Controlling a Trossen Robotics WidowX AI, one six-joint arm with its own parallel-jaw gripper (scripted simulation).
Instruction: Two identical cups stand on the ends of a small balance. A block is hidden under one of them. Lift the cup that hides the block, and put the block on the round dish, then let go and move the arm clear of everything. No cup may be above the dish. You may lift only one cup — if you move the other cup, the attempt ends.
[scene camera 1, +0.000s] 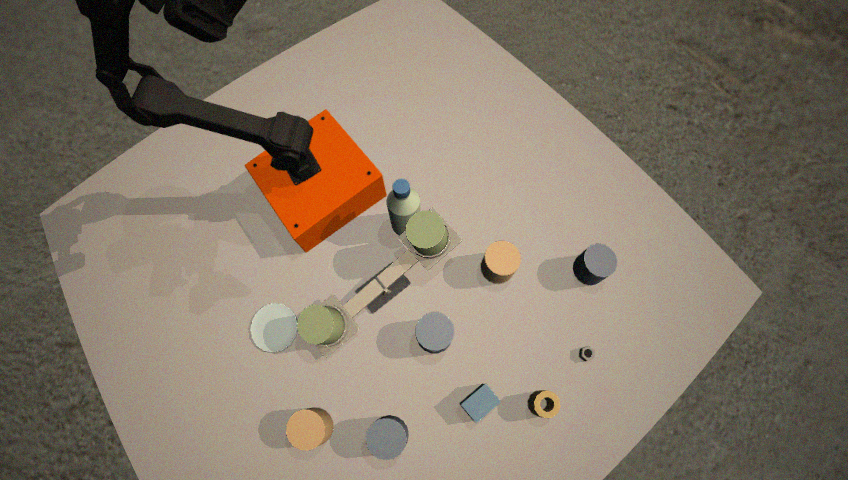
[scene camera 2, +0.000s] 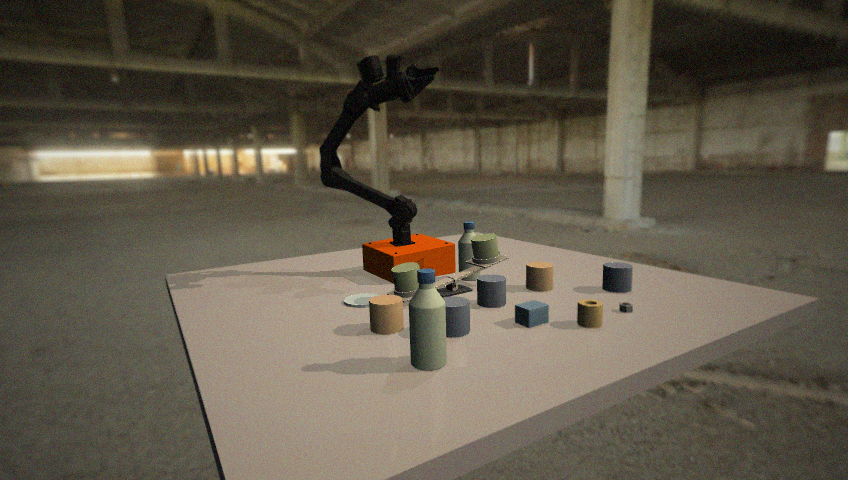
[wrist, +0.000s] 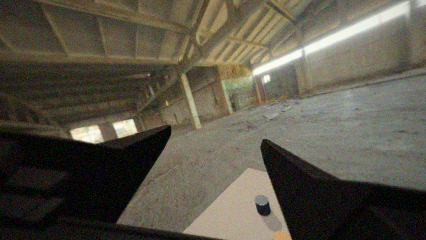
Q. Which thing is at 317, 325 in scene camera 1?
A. A cup.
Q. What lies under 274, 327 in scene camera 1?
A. A pale round dish.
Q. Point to the gripper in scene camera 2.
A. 436, 72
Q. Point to a cup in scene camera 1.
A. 425, 230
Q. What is the gripper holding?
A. Nothing.
